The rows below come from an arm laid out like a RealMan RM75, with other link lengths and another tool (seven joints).
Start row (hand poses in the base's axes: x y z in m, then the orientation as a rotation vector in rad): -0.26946, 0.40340, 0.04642, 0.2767, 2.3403, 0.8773
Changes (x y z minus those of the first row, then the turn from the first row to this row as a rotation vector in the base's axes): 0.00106, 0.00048, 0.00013, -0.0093, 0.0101, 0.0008; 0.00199, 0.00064, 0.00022, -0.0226, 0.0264, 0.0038; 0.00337, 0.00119, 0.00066, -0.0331, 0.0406, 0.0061; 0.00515, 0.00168, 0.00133, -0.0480, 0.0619, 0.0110; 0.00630, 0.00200, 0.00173, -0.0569, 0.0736, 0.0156; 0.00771, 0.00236, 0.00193, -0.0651, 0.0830, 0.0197; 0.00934, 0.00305, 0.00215, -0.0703, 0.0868, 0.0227; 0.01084, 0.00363, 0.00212, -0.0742, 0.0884, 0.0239
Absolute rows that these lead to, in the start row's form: -0.26840, 0.40388, 0.04655, 0.2770, 2.3534, 0.8671; -0.26747, 0.40404, 0.04664, 0.2761, 2.3743, 0.8533; -0.26609, 0.40459, 0.04708, 0.2762, 2.3920, 0.8424; -0.26431, 0.40508, 0.04775, 0.2749, 2.4186, 0.8275; -0.26316, 0.40540, 0.04815, 0.2716, 2.4341, 0.8192; -0.26175, 0.40576, 0.04835, 0.2681, 2.4471, 0.8114; -0.26012, 0.40645, 0.04857, 0.2642, 2.4534, 0.8065; -0.25862, 0.40703, 0.04854, 0.2620, 2.4566, 0.8024
